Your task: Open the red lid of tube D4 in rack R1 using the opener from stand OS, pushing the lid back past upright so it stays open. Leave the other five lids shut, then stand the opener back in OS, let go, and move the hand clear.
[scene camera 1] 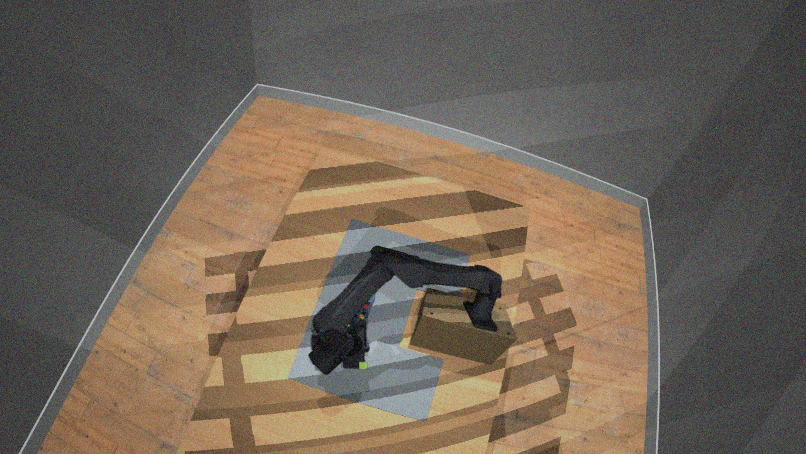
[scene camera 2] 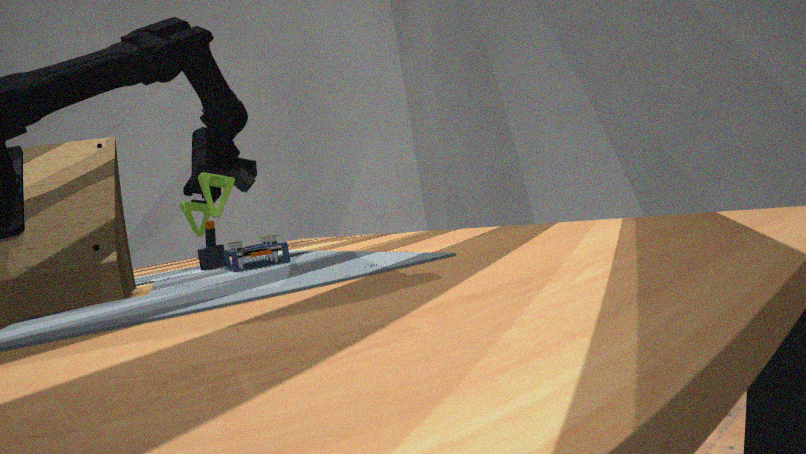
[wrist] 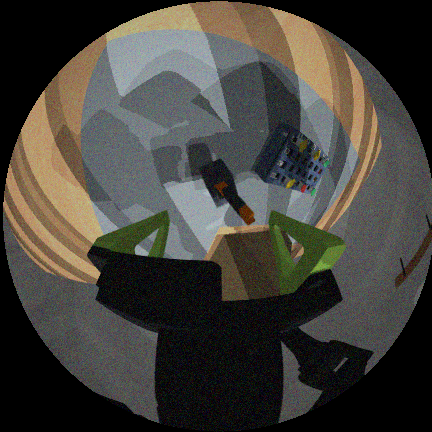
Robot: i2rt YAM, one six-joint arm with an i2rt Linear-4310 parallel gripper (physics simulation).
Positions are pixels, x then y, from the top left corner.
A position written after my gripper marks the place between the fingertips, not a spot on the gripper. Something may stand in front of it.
my gripper: scene camera 1 360, 345; scene camera 2 207, 227; wrist 218, 215
